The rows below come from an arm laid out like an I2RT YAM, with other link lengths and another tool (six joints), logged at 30 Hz.
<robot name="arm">
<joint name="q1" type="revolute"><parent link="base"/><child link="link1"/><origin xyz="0 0 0.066" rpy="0 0 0"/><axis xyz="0 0 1"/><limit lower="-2.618" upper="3.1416"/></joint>
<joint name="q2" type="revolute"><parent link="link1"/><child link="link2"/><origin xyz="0.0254 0.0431 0.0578" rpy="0 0 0"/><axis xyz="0 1 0"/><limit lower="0" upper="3.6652"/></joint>
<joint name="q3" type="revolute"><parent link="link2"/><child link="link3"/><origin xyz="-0.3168 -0.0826 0" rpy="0 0 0"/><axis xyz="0 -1 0"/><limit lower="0" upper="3.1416"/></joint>
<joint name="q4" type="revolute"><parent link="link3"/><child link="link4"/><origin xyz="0.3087 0.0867 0.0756" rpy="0 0 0"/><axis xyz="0 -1 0"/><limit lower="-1.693" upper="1.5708"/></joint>
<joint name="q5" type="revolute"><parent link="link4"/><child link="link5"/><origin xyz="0.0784 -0.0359 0.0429" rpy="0 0 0"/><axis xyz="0 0 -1"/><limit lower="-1.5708" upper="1.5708"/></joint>
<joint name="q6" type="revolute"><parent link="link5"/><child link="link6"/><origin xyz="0.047 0 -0.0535" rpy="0 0 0"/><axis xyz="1 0 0"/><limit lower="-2.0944" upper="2.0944"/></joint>
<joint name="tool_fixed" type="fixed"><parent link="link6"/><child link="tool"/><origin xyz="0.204 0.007 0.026" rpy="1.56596 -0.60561 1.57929"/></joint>
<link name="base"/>
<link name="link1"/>
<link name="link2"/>
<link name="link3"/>
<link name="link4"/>
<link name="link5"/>
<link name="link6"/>
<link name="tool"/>
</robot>
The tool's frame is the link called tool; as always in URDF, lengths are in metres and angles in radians.
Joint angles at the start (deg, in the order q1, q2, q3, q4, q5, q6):
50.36, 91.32, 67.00, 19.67, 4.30, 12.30
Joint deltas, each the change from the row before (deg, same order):
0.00, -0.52, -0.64, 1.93, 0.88, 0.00
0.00, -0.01, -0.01, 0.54, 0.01, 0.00
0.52, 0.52, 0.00, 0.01, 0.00, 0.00
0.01, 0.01, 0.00, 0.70, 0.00, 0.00
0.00, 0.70, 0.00, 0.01, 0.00, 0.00
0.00, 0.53, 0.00, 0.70, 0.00, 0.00
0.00, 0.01, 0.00, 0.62, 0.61, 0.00
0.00, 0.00, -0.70, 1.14, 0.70, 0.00
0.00, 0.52, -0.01, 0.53, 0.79, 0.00
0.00, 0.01, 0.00, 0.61, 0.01, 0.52
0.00, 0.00, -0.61, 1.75, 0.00, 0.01
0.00, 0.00, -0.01, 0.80, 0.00, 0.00
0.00, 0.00, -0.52, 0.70, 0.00, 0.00
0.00, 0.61, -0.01, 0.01, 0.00, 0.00
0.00, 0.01, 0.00, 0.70, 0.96, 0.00
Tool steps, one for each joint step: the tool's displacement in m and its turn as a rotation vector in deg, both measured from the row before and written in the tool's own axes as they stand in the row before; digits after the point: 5 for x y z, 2 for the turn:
0.00418, 0.00951, -0.00359, -1.87, 0.72, 0.14
0.00222, 0.00216, -0.00021, -0.37, 0.39, 0.05
0.00012, -0.00852, 0.00207, 0.73, -0.02, -0.06
0.00292, 0.00259, -0.00016, -0.46, 0.51, 0.06
-0.00549, -0.00552, 0.00335, 0.47, -0.50, -0.06
-0.00126, -0.00145, 0.00238, -0.12, 0.12, 0.01
0.00068, 0.00431, -0.00014, -0.86, 0.03, 0.05
-0.00309, 0.00142, -0.00088, -0.81, -0.16, 0.04
-0.00435, 0.00034, 0.00222, -0.58, -0.54, 0.00
0.00227, 0.00253, -0.00013, -0.42, 0.43, 0.59
0.00228, 0.00228, -0.00113, -0.76, 0.83, 0.15
0.00327, 0.00304, -0.00024, -0.53, 0.58, 0.10
-0.00136, -0.00110, -0.00083, -0.12, 0.13, 0.02
-0.00500, -0.00500, 0.00250, 0.41, -0.45, -0.07
0.00001, 0.00574, -0.00020, -1.17, -0.14, 0.09

